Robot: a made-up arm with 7 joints.
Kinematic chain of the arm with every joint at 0, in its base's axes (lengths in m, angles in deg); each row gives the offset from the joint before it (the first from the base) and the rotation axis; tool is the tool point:
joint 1: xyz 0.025 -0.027 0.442 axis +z
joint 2: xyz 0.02 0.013 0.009 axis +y
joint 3: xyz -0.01 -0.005 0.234 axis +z
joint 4: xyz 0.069 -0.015 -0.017 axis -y
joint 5: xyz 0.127 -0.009 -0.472 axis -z
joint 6: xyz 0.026 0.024 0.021 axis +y
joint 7: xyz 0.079 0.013 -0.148 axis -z
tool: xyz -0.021 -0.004 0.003
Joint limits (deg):
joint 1: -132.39..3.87
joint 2: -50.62..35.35
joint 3: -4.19..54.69
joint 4: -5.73..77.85
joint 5: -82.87..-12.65
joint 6: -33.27..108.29
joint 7: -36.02..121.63
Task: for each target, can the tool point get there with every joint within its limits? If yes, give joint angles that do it. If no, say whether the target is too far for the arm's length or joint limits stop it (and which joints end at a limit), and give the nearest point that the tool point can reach.
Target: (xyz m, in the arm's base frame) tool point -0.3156 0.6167 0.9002
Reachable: no: joint limits stop it (at a limit: joint 1, joint 2, joint 3, joint 4, joint 6, joint 7) | nearest point -0.1022 0.5537 0.8939 | short by 0.223 m
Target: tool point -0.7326 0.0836 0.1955
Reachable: no: joint limits stop it (at a limit: joint 1, joint 2, joint 3, joint 5, joint 6, joint 7) | nearest point -0.4136 -0.2337 0.1883 | short by 0.450 m
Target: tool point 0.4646 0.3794 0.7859
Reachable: yes | joints -29.14 -43.12 46.89 64.69 -49.90 -17.40 87.82
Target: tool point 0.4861 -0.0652 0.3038
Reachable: yes | joints -48.52 -31.37 36.91 17.46 -72.26 -17.40 91.82
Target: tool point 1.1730 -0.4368 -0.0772
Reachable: no: too far | nearest point 0.7138 -0.2729 0.2420 | short by 0.583 m
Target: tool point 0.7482 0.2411 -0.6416
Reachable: no: too far | nearest point 0.4663 0.1164 0.0133 | short by 0.724 m
